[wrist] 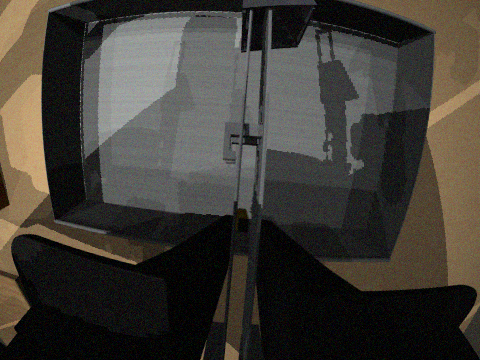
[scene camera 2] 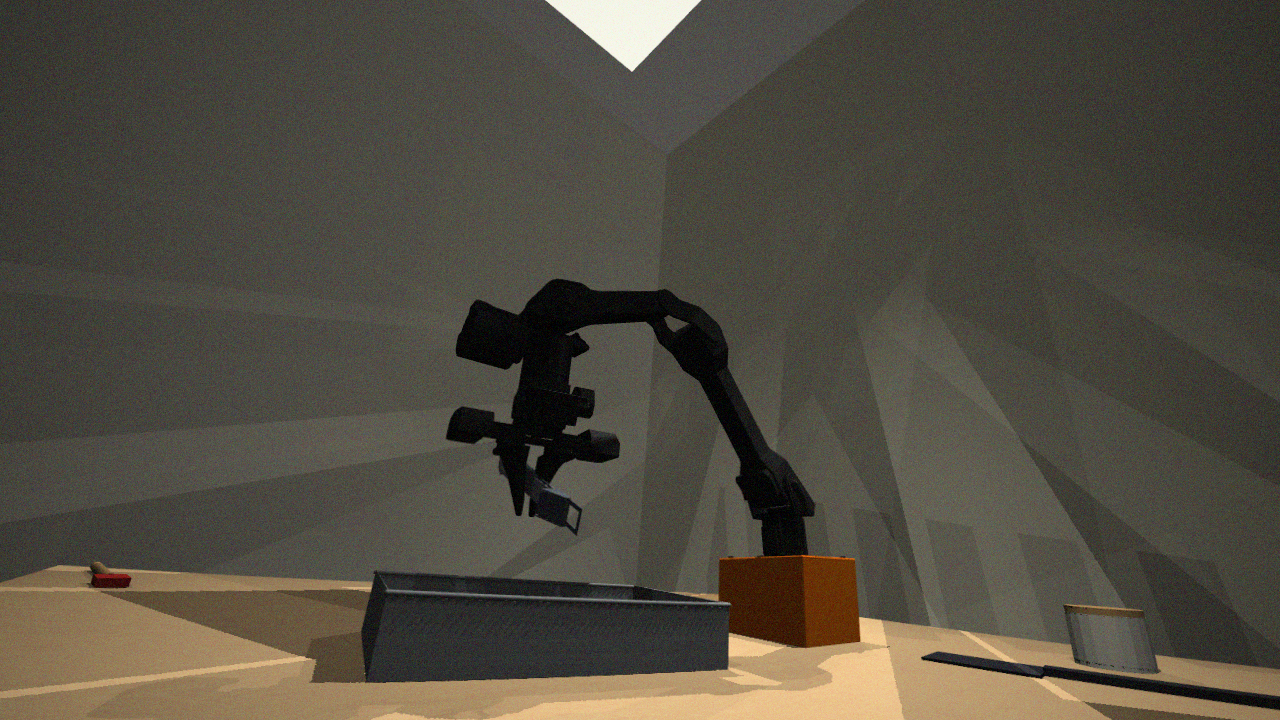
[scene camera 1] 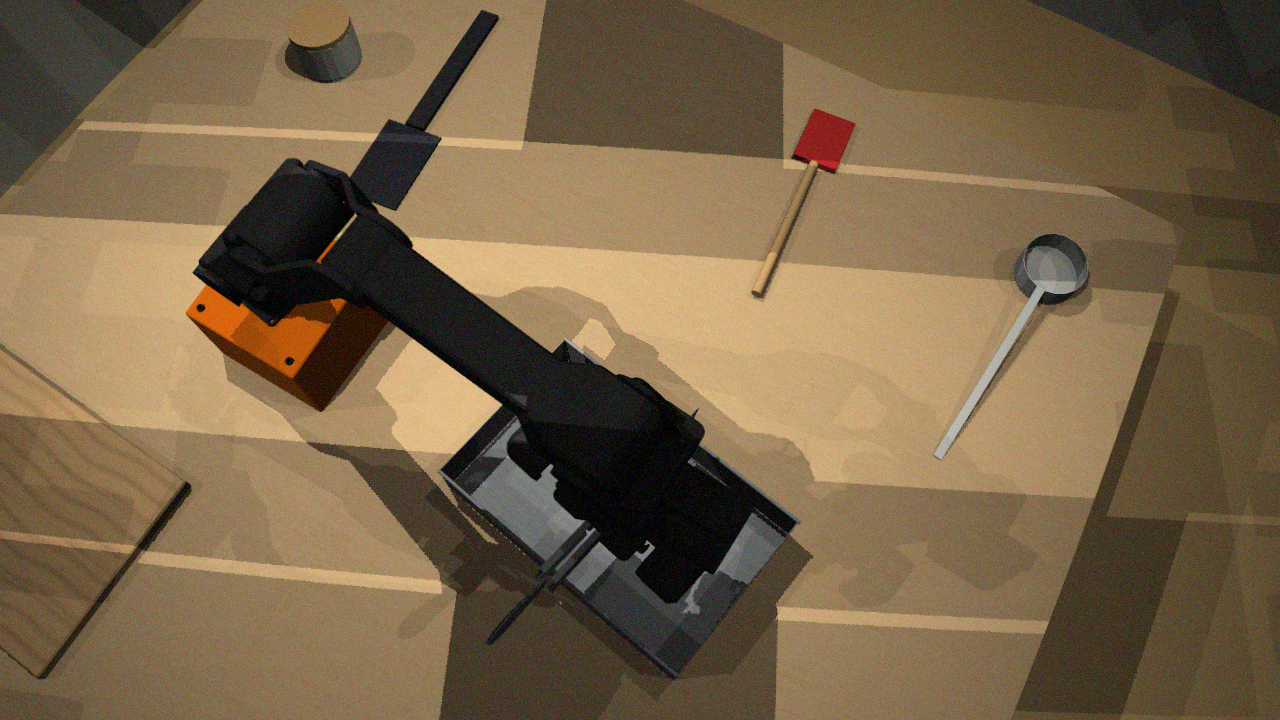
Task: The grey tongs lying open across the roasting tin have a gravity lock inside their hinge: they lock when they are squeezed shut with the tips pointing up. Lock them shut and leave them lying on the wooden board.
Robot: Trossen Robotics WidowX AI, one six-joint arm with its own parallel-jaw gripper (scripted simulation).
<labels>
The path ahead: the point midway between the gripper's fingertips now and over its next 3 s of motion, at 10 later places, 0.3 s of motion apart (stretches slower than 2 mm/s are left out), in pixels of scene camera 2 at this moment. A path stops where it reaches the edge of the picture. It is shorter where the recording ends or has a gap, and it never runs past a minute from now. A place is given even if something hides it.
My gripper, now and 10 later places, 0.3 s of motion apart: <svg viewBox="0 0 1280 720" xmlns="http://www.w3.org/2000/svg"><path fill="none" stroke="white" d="M524 516L511 517L508 519L512 521L521 523L534 526L549 527L557 528L577 533L597 536L619 538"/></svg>
</labels>
